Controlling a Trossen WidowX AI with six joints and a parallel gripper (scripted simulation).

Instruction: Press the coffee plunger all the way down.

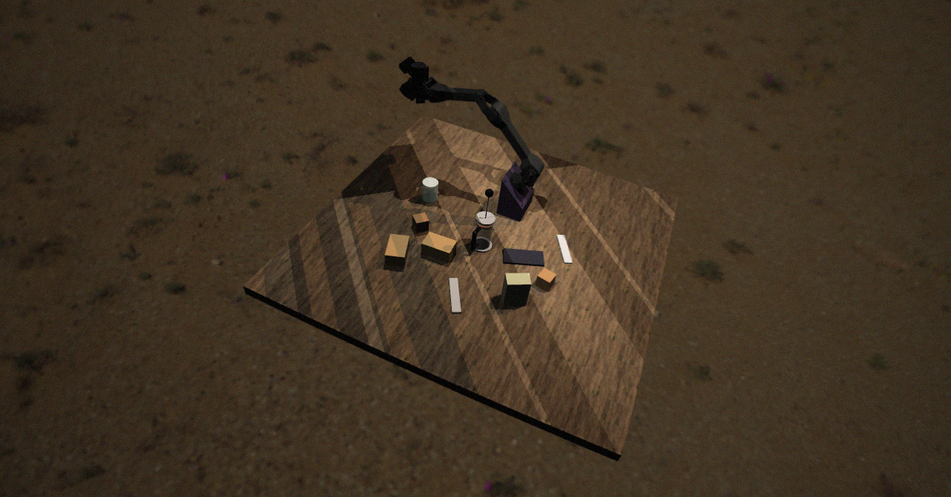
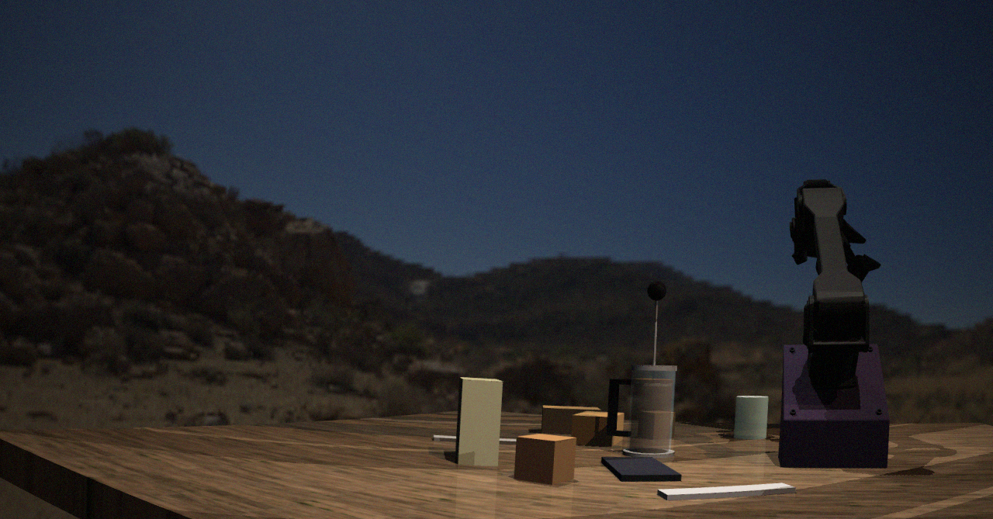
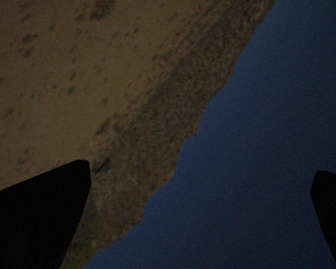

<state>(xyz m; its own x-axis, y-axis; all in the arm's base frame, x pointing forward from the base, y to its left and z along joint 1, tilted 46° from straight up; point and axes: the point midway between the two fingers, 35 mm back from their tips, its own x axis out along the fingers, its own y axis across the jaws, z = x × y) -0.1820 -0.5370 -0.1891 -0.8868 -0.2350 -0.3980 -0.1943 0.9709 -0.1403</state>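
My gripper tip is 48 cm to the right of the coffee press, 48 cm short of it and 27 cm above it. Also, from my gripper tip: dark flat plate 65 cm to the left, 46 cm ahead, 39 cm below; pale block 68 cm to the left, 67 cm ahead, 34 cm below.
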